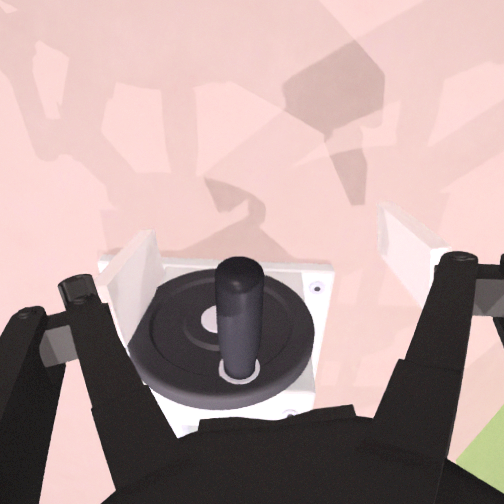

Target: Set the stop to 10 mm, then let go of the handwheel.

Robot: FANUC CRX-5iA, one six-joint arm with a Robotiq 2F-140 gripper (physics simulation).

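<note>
A black round handwheel [222, 340] lies flat on a white square mount [235, 340] below me. A dark cylindrical crank handle [239, 317] stands up from the wheel near its front rim, with a pale hub [210, 319] at the wheel's centre just behind it. My gripper [272, 260] is open wide: the left white finger pad [135, 282] stands over the mount's left edge and the right pad [407, 247] is far to the right. The handle stands between the pads, nearer the left one, touching neither. No scale or stop is visible.
The pale pink surface carries grey shadows of the arm and gripper. A green patch [482, 460] shows at the lower right corner. The gripper's black body [280, 460] hides the mount's front edge.
</note>
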